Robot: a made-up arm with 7 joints. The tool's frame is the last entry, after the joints.
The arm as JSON. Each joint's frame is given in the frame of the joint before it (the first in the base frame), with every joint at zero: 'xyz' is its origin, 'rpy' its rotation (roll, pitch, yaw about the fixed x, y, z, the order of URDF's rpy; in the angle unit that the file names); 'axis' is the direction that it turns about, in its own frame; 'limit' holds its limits. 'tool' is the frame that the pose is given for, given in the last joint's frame.
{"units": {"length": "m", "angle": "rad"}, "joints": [
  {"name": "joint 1", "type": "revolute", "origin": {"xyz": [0.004, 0.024, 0.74], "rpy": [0.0, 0.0, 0.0]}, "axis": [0.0, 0.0, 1.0], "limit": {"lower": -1.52, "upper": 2.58}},
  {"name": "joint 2", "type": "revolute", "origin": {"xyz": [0.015, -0.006, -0.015], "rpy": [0.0, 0.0, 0.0]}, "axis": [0.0, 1.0, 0.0], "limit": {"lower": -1.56, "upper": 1.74}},
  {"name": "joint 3", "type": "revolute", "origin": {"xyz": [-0.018, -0.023, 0.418], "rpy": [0.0, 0.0, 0.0]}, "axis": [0.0, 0.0, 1.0], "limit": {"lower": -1.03, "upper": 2.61}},
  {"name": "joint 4", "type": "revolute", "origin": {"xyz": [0.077, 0.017, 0.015], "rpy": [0.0, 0.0, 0.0]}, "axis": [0.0, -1.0, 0.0], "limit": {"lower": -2.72, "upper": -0.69}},
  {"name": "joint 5", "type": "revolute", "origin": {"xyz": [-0.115, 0.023, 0.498], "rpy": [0.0, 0.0, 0.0]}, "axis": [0.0, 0.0, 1.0], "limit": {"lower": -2.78, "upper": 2.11}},
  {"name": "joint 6", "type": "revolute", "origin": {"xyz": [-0.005, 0.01, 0.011], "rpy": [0.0, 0.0, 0.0]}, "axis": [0.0, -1.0, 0.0], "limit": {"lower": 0.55, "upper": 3.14}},
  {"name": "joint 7", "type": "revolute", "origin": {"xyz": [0.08, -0.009, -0.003], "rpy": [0.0, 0.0, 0.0]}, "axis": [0.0, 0.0, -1.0], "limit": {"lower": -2.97, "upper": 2.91}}
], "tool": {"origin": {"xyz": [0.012, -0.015, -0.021], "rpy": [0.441, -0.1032, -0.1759]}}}
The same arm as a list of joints. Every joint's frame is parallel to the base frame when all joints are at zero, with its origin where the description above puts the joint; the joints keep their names.
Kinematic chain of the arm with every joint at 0, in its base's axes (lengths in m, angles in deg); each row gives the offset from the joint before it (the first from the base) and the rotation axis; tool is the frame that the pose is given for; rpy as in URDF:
joint 1: xyz 0.004 0.024 0.74 axis +z
joint 2: xyz 0.015 -0.006 -0.015 axis +y
joint 3: xyz -0.018 -0.023 0.418 axis +z
joint 4: xyz 0.077 0.017 0.015 axis -y
joint 5: xyz -0.115 0.023 0.498 axis +z
joint 6: xyz -0.005 0.01 0.011 axis -y
joint 7: xyz 0.08 -0.009 -0.003 axis -z
tool: xyz 0.012 -0.015 -0.021 rpy 25.27 -5.91 -10.08
Joint limits (deg, base to tool): -87.09..147.82 -89.38..99.69 -59.01..149.54 -155.84..-39.53 -159.28..120.89 31.51..179.91 -170.17..166.73

